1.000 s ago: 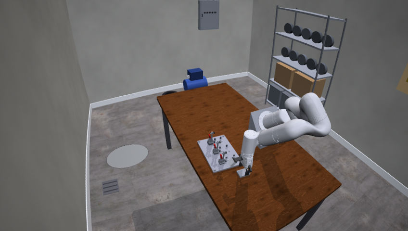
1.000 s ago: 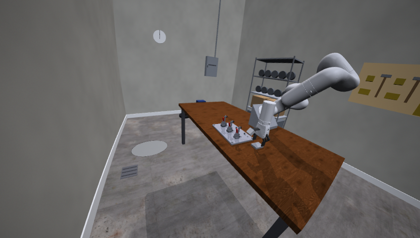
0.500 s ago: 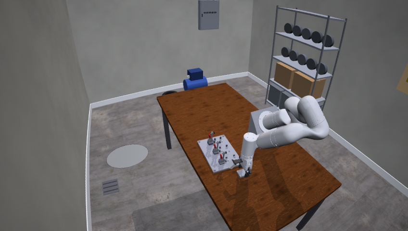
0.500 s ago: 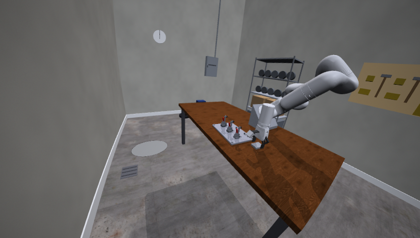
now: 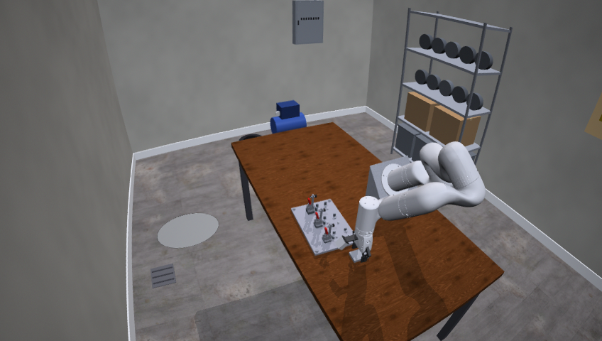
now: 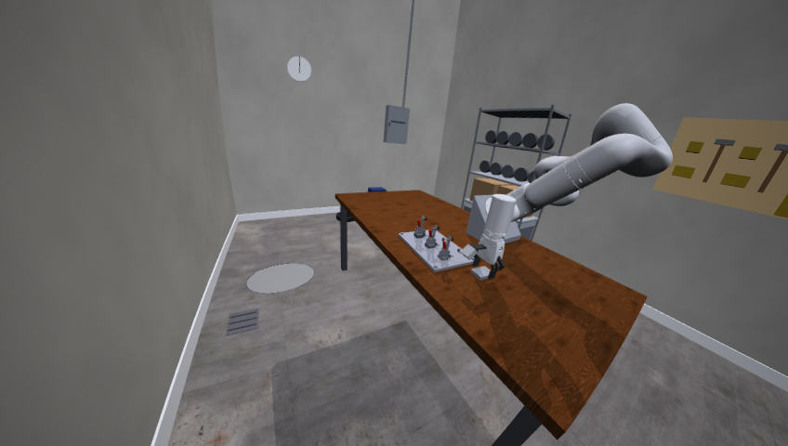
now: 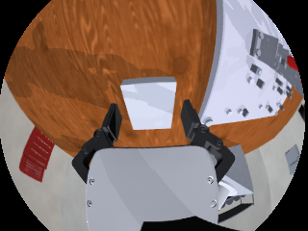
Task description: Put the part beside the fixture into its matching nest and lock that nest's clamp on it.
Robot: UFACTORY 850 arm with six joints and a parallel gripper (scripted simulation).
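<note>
The flat grey part lies 10 mm below my hand. Also, from my hand: grey fixture plate: 260 mm to the right, 20 mm ahead, 10 mm below.
</note>
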